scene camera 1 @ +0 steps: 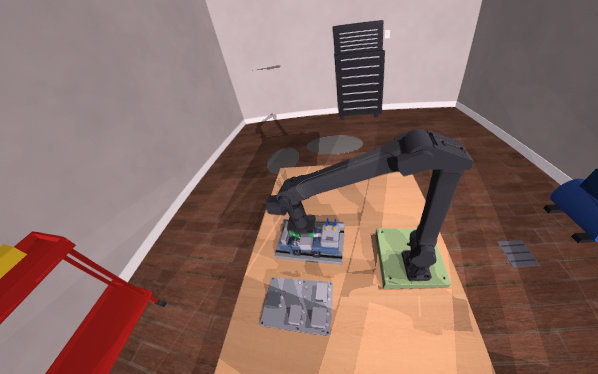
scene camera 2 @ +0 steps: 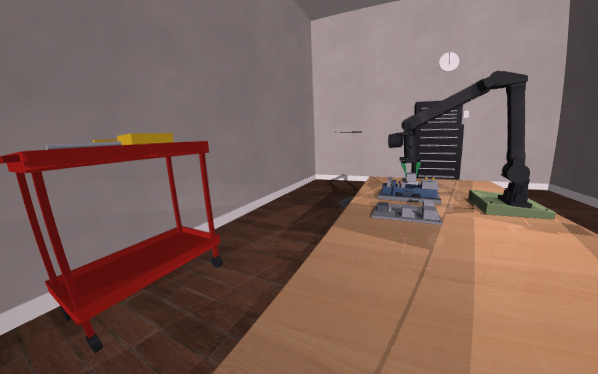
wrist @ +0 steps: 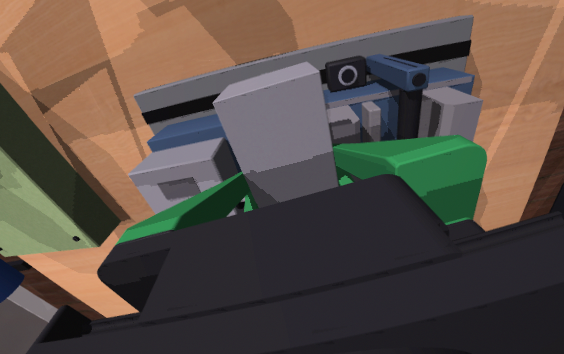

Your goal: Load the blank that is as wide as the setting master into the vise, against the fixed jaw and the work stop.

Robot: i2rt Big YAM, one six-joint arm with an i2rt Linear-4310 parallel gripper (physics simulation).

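I can see my gripper (wrist: 291,166), and a vise (wrist: 455,111) is in sight with it.
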